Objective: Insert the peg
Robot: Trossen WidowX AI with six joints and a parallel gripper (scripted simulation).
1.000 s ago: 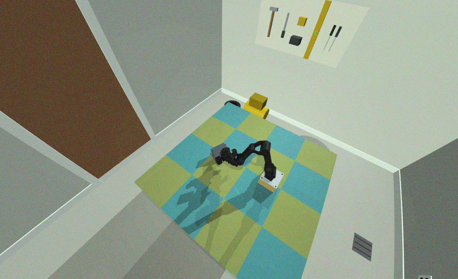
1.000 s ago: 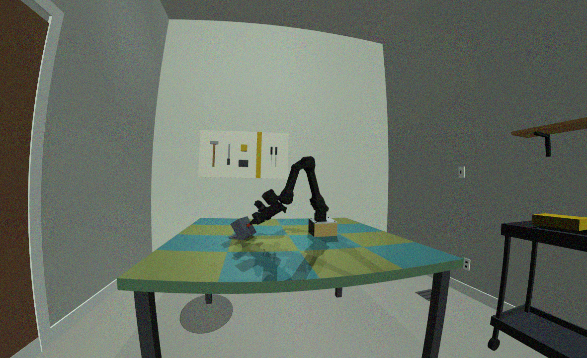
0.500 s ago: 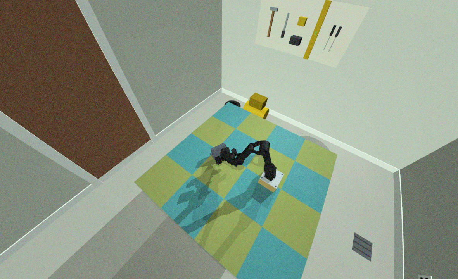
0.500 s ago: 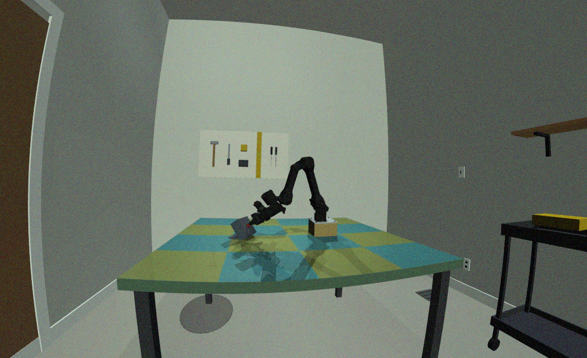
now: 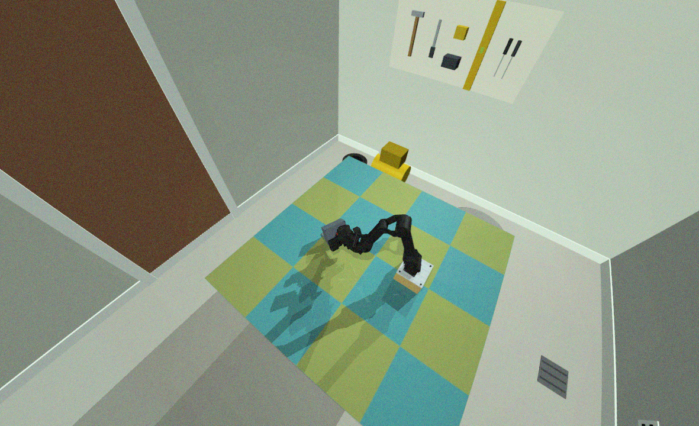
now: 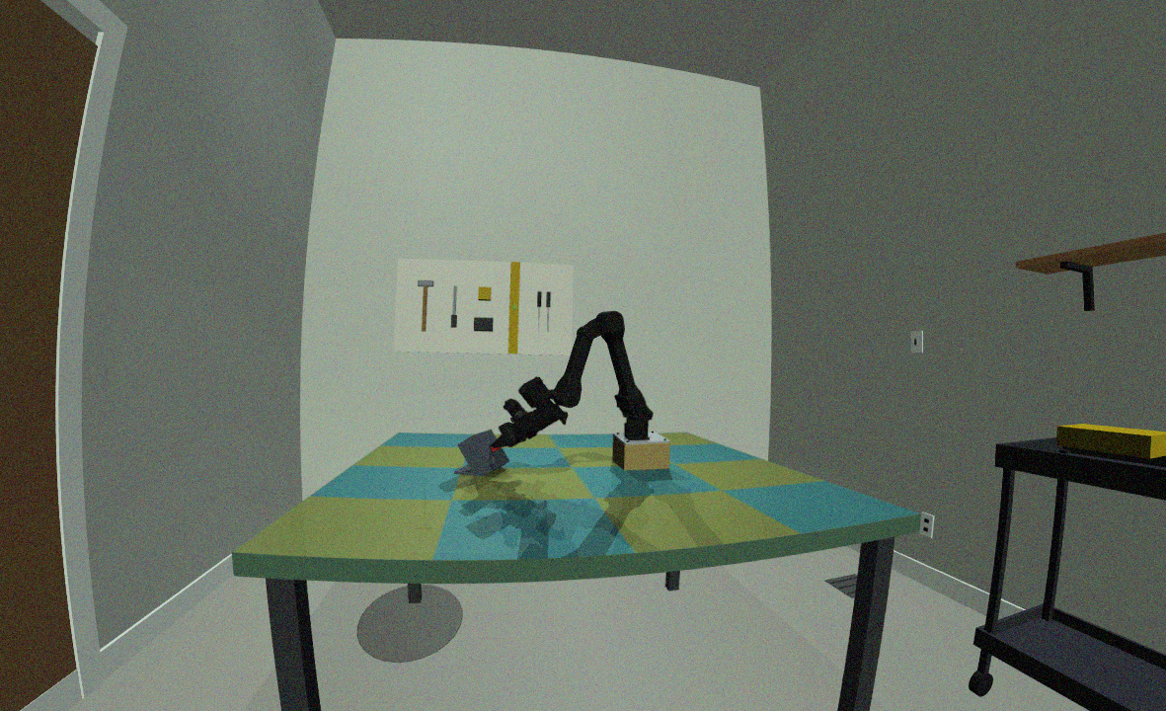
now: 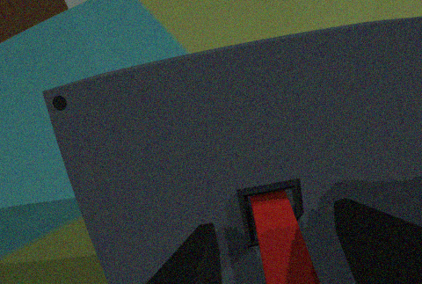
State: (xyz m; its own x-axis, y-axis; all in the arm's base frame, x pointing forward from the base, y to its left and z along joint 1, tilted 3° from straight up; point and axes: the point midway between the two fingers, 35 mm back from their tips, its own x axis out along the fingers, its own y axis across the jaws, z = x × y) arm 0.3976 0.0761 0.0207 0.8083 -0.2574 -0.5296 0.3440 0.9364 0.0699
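Right now the red square-sided peg is 2 cm behind my gripper tip and 1 cm to the left of it. Round my gripper tip: grey sloped panel (3 cm ahead, 1 cm to the right, 3 cm below).
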